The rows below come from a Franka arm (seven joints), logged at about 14 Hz.
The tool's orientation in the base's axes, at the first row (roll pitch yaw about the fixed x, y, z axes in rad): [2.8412, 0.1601, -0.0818]
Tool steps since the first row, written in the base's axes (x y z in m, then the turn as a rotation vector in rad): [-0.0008, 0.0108, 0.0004, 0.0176, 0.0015, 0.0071]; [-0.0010, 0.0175, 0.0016, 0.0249, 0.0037, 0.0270]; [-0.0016, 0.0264, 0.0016, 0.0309, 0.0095, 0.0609]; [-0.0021, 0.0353, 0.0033, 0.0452, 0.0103, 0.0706]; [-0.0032, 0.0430, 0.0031, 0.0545, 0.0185, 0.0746]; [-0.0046, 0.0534, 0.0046, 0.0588, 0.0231, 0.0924]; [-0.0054, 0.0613, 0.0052, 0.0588, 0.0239, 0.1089]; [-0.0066, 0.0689, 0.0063, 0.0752, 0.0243, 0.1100]
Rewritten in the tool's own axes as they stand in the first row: [-0.0017, -0.0102, -0.0033, 0.0161, 0.0001, -0.0102]; [-0.0027, -0.0162, -0.0063, 0.0199, 0.0036, -0.0309]; [-0.0040, -0.0247, -0.0087, 0.0199, 0.0077, -0.0655]; [-0.0054, -0.0327, -0.0127, 0.0324, 0.0094, -0.0774]; [-0.0071, -0.0401, -0.0145, 0.0402, 0.0024, -0.0852]; [-0.0096, -0.0496, -0.0186, 0.0413, 0.0031, -0.1040]; [-0.0111, -0.0569, -0.0213, 0.0386, 0.0071, -0.1198]; [-0.0131, -0.0638, -0.0242, 0.0545, 0.0066, -0.1238]
